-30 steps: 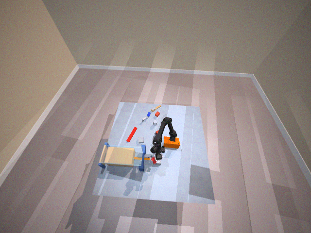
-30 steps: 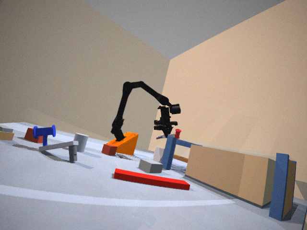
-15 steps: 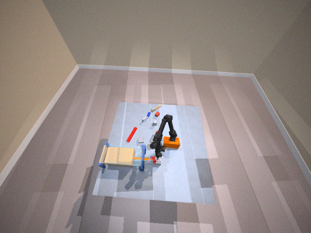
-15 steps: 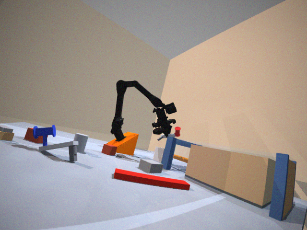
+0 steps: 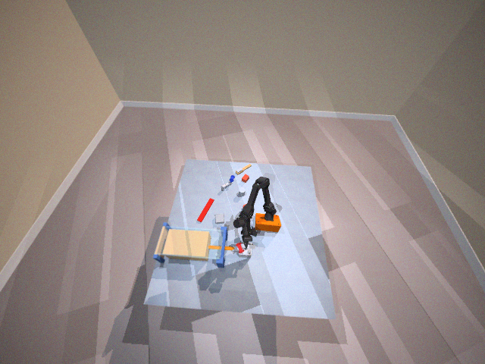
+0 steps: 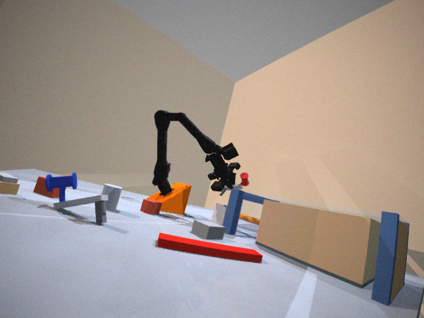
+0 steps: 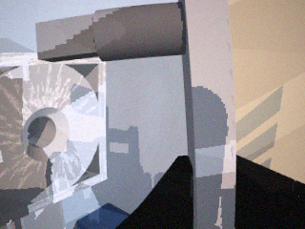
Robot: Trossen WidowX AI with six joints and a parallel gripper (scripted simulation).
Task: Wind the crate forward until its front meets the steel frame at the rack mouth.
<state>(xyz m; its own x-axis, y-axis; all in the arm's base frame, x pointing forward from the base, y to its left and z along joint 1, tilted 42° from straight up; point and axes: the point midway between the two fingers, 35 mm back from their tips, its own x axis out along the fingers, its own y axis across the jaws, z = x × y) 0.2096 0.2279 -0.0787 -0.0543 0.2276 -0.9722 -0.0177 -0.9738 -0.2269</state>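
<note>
The red knob lies 4 cm ahead of my gripper tip, 1 cm to the left of it and 5 cm above it. The rest, counted from my gripper tip: blue frame (16 cm ahead, 3 cm to the right, 7 cm below); winch (1 cm behind, 2 cm to the right, 14 cm below); red-knobbed winch handle (1 cm ahead, 1 cm to the right, 2 cm above).
</note>
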